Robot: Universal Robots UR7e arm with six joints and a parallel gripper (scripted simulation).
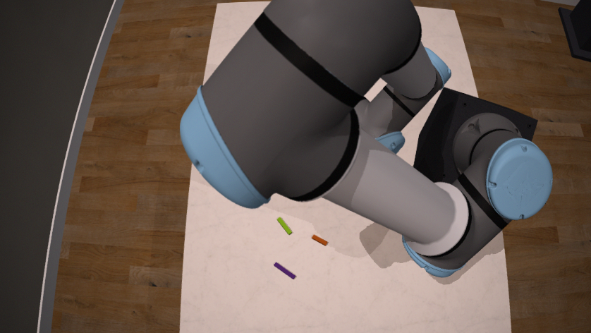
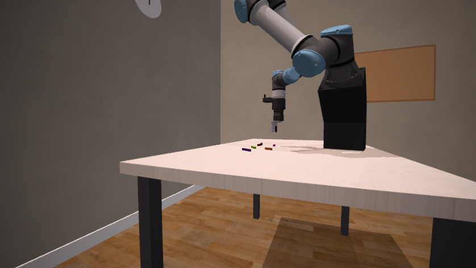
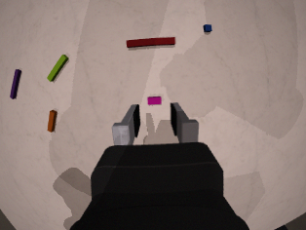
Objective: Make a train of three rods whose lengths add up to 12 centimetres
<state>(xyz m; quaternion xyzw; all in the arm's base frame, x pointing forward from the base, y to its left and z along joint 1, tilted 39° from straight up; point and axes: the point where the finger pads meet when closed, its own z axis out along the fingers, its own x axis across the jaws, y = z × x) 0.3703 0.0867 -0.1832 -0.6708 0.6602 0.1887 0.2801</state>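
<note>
Right now my hand is 40 mm past the orange rod, 190 mm to the right of it and 90 mm above it. From my hand the other things lie so: magenta rod: 90 mm below; red rod: 90 mm ahead, 10 mm to the left, 90 mm below; blue rod: 110 mm ahead, 80 mm to the right, 90 mm below.
</note>
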